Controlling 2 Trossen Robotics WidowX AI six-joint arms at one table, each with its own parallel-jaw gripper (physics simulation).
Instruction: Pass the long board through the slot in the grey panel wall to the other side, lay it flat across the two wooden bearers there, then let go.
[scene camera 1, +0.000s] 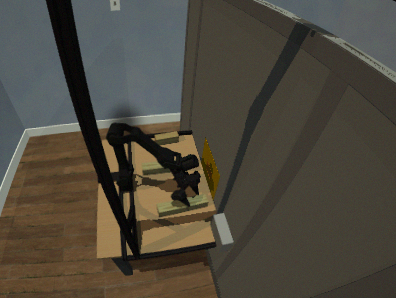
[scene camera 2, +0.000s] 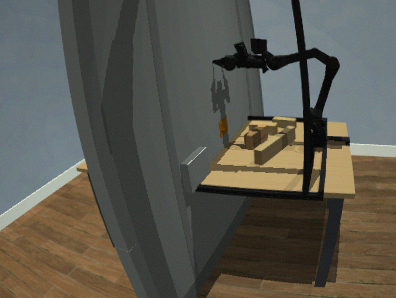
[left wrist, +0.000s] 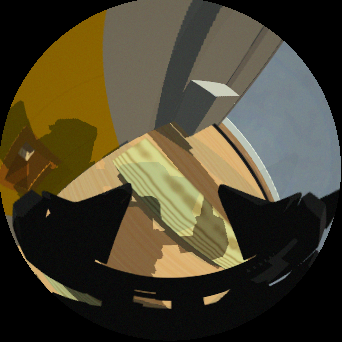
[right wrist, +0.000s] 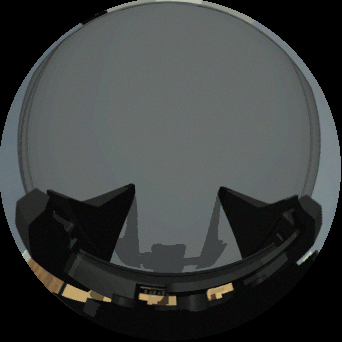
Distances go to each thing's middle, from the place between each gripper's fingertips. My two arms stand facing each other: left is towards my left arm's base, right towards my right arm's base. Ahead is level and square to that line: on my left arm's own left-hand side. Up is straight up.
Scene:
Now: the orange-framed slot (left wrist: 29, 173) 30 cm below my right hand, 3 cm to the left of it and 2 cm behind it.
Now: the orange-framed slot 14 cm ahead of my left hand, 13 cm to the right of it and 3 cm above it.

